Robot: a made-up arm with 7 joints. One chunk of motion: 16 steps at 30 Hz.
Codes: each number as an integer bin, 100 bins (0 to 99) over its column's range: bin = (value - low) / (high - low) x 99, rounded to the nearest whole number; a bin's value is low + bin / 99 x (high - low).
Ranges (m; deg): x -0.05..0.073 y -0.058..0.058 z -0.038..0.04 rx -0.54..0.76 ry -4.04..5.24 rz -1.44..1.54
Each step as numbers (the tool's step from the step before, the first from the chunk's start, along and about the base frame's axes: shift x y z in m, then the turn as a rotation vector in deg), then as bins.
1 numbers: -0.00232 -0.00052 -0.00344 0.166 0.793 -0.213
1 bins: 38 49 44 54 52 41
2 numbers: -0.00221 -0.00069 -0.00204 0.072 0.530 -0.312
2 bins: 38 49 46 47 49 37
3 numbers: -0.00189 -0.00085 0.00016 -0.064 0.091 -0.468
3 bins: 39 49 48 36 44 32
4 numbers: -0.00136 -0.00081 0.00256 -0.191 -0.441 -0.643
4 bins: 39 49 51 27 38 26
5 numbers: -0.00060 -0.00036 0.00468 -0.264 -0.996 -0.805
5 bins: 40 49 54 21 32 21
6 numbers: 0.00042 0.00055 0.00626 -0.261 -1.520 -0.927
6 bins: 41 50 56 21 27 17
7 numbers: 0.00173 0.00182 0.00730 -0.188 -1.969 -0.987
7 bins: 42 51 57 27 22 15
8 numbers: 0.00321 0.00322 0.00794 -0.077 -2.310 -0.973
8 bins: 43 52 58 35 18 16
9 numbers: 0.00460 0.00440 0.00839 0.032 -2.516 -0.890
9 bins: 44 53 59 44 16 18
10 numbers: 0.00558 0.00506 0.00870 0.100 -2.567 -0.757
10 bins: 45 54 59 49 16 23
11 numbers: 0.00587 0.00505 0.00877 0.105 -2.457 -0.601
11 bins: 45 54 59 49 17 28
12 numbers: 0.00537 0.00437 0.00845 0.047 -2.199 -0.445
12 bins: 45 53 59 45 20 33
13 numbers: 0.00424 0.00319 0.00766 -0.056 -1.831 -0.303
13 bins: 44 52 58 37 24 38
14 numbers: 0.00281 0.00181 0.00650 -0.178 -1.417 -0.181
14 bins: 43 51 56 28 28 42
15 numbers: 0.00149 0.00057 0.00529 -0.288 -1.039 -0.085
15 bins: 41 50 55 19 32 45
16 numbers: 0.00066 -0.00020 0.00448 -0.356 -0.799 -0.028
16 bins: 41 49 54 14 35 47
